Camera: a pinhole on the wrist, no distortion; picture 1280 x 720 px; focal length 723.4 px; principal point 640.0 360.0 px. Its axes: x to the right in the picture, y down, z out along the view. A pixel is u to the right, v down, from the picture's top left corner.
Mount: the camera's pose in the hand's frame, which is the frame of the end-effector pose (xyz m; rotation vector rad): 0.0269 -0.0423 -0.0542 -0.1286 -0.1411 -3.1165
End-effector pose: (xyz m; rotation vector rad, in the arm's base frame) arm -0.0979 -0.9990 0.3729 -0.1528 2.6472 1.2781
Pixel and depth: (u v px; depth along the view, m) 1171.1 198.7 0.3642
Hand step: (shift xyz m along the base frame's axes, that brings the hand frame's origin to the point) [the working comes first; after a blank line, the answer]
In the camera's frame: 0.2674 -0.0812 0.3642

0.2371 0.2959 -0.0971
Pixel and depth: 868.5 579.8 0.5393
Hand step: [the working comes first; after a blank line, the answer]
In the camera's frame: 0.1703 0.1639 0.5393

0.1886 0.3014 -0.4098
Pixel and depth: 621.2 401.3 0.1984
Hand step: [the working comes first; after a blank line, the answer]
In the camera's frame: -0.0052 0.0113 0.1984

-0.0220 0.0899 -0.1248
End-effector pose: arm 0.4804 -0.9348 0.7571 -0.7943 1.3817 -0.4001
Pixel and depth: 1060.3 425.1 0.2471
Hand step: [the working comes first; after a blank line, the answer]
In the camera's frame: 0.1436 0.0222 0.2471

0.1893 0.0884 0.0973
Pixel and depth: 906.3 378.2 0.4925
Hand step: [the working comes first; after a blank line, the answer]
In the camera's frame: 0.1813 0.0124 0.4925

0.4172 0.1867 0.0857
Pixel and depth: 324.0 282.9 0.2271
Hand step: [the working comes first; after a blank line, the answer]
In the camera's frame: -0.0992 -0.0242 0.2271

0.1800 -0.0525 -0.1066
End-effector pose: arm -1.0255 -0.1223 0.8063 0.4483 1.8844 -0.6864
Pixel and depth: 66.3 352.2 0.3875
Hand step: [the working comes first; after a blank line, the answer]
In the camera's frame: -0.3073 -0.0042 0.3875

0.0714 -0.1949 -0.4272
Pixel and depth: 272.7 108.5 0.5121
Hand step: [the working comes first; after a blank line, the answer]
In the camera's frame: -0.2600 -0.1780 0.5121

0.2748 -0.1259 -0.4704
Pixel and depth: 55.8 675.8 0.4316
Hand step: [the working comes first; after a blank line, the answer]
In the camera's frame: -0.3485 0.1884 0.4316

-0.0176 -0.3755 -0.4418
